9 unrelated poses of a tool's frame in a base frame.
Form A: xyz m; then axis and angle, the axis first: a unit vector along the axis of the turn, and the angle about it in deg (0 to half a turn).
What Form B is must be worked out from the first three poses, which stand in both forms.
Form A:
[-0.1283 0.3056 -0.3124 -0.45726 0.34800 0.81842 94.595]
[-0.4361 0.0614 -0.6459 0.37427 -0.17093 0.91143 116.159]
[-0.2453 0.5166 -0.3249 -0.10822 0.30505 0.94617 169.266]
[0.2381 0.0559 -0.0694 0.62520 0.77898 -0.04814 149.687]
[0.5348 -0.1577 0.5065 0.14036 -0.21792 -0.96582 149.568]
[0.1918 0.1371 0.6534 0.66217 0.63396 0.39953 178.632]
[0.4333 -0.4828 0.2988 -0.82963 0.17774 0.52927 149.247]
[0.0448 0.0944 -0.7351 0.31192 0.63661 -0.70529 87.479]
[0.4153 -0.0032 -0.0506 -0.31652 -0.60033 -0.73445 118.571]
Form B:
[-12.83 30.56 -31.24 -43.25 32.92 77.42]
[-43.61 6.14 -64.59 43.47 -19.86 105.87]
[-24.53 51.66 -32.49 -18.32 51.63 160.15]
[23.81 5.59 -6.94 93.58 116.60 -7.21]
[53.48 -15.77 50.65 20.99 -32.59 -144.46]
[19.18 13.71 65.34 118.28 113.25 71.37]
[43.33 -48.28 29.88 -123.82 26.53 78.99]
[4.48 9.44 -73.51 27.29 55.69 -61.70]
[41.53 -0.32 -5.06 -37.53 -71.18 -87.08]

